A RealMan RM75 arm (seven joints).
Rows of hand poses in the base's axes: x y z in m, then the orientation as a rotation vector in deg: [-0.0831, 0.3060, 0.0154, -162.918, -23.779, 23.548]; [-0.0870, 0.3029, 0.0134, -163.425, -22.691, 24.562]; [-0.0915, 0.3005, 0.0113, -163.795, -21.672, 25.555]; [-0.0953, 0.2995, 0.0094, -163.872, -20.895, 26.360]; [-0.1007, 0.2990, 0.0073, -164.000, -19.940, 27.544]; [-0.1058, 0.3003, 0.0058, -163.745, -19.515, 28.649]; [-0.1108, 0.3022, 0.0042, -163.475, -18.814, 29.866]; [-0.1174, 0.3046, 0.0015, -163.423, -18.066, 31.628]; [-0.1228, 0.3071, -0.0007, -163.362, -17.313, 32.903]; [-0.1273, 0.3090, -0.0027, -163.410, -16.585, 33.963]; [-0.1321, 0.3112, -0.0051, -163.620, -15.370, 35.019]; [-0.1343, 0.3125, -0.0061, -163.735, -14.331, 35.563]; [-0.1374, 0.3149, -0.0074, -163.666, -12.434, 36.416]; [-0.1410, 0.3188, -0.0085, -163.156, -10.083, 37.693]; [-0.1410, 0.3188, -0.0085, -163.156, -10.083, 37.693]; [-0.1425, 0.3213, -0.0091, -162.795, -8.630, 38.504]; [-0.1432, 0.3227, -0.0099, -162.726, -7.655, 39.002]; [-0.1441, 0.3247, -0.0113, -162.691, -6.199, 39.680]
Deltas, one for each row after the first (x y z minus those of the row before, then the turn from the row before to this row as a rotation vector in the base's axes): [-0.0039, -0.0031, -0.0020, -0.686, 0.648, -0.625]; [-0.0045, -0.0024, -0.0021, -0.562, 0.654, -0.581]; [-0.0038, -0.0010, -0.0019, -0.249, 0.572, -0.446]; [-0.0054, -0.0005, -0.0021, -0.392, 0.819, -0.525]; [-0.0051, 0.0013, -0.0015, -0.014, 0.804, -0.196]; [-0.0050, 0.0019, -0.0016, -0.038, 0.904, -0.373]; [-0.0066, 0.0024, -0.0027, -0.393, 1.207, -0.326]; [-0.0054, 0.0025, -0.0022, -0.281, 0.894, -0.379]; [-0.0045, 0.0019, -0.0020, -0.341, 0.728, -0.371]; [-0.0048, 0.0022, -0.0024, -0.528, 0.725, -0.678]; [-0.0022, 0.0013, -0.0010, -0.309, 0.403, -0.625]; [-0.0031, 0.0024, -0.0013, -0.282, 0.705, -1.189]; [-0.0036, 0.0039, -0.0011, -0.035, 1.105, -1.506]; [0.0000, 0.0000, 0.0000, 0.000, 0.000, 0.000]; [-0.0015, 0.0025, -0.0006, -0.004, 0.707, -0.934]; [-0.0007, 0.0014, -0.0008, -0.164, 0.410, -0.601]; [-0.0009, 0.0020, -0.0014, -0.306, 0.556, -0.891]
